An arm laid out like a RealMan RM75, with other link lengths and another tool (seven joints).
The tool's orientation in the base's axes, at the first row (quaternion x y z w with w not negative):
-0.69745 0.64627 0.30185 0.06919
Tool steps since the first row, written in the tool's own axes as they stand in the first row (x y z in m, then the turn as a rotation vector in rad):
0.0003 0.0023 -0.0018 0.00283 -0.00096 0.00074
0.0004 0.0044 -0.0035 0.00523 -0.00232 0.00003
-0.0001 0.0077 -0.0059 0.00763 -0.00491 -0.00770
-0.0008 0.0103 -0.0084 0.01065 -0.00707 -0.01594
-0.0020 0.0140 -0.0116 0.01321 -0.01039 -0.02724
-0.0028 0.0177 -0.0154 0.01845 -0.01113 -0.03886
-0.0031 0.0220 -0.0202 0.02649 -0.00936 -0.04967
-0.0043 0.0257 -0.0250 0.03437 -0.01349 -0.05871
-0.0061 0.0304 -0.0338 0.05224 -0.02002 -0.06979
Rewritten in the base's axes. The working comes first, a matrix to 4 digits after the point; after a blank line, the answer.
The tool's axes in the first row as the columns of a matrix, in the base's axes (used below as rounded here):
-0.0176 -0.9433 -0.3316
-0.8597 -0.1551 0.4867
-0.5105 0.2936 -0.8082

-0.0016 -0.0015 0.0020 0.00061 -0.00192 -0.00232
-0.0030 -0.0027 0.0039 0.00209 -0.00412 -0.00338
-0.0053 -0.0040 0.0071 0.00705 -0.00955 0.00089
-0.0069 -0.0050 0.0102 0.01177 -0.01582 0.00537
-0.0093 -0.0061 0.0145 0.01860 -0.02300 0.01222
-0.0115 -0.0078 0.0191 0.02306 -0.03305 0.01872
-0.0140 -0.0106 0.0244 0.02483 -0.04550 0.02387
-0.0159 -0.0125 0.0299 0.03159 -0.05603 0.02594
-0.0174 -0.0159 0.0394 0.04111 -0.07577 0.02386

